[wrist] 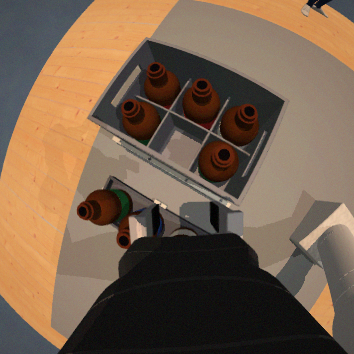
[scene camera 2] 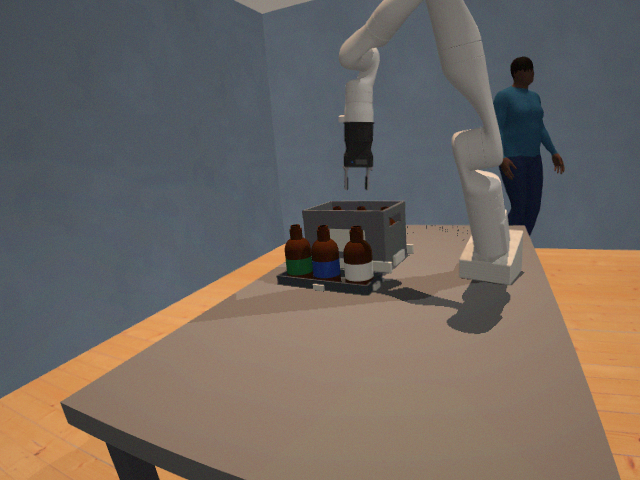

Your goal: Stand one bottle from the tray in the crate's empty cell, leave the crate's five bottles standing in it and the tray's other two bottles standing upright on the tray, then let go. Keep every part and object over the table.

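Where they show: gripper, fingertip midpoint: (wrist: 184, 213) (scene camera 2: 356, 189); arm's base at its link origin: (wrist: 333, 240) (scene camera 2: 491, 245).
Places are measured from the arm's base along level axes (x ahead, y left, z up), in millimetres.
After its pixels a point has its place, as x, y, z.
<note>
My gripper (scene camera 2: 356, 184) {343, 102, 161} (wrist: 184, 213) {343, 102, 161} is open and empty, above the crate's height. The grey crate (scene camera 2: 343, 214) {410, 71, 84} (wrist: 102, 119) {551, 66, 59} holds five brown bottles; its empty cell (wrist: 179, 146) {429, 19, -73} is the middle one of the row nearer the tray. The dark tray (scene camera 2: 297, 283) {455, 261, -72} (wrist: 111, 181) {523, 178, -70} bears three upright bottles: a green-banded bottle (scene camera 2: 298, 253) {457, 242, 8} (wrist: 106, 206) {462, 196, 36}, a blue-banded bottle (scene camera 2: 325, 255) {372, 237, 8} (wrist: 123, 237) {395, 203, 79} and a white-banded bottle (scene camera 2: 357, 258) {281, 230, 6} (wrist: 184, 232) {315, 164, -21}. In the wrist view the fingers and gripper body hide much of the blue-banded and white-banded bottles.
The tray stands close beside the crate on the table (scene camera 2: 330, 372) {149, 571, -81} (wrist: 270, 185) {197, -26, -81}. The robot's base (scene camera 2: 488, 266) {-4, 60, -40} (wrist: 325, 220) {64, -21, 6} stands on the table to the right. The table's left edge runs near the tray and crate. A person (scene camera 2: 522, 124) stands beyond the table.
</note>
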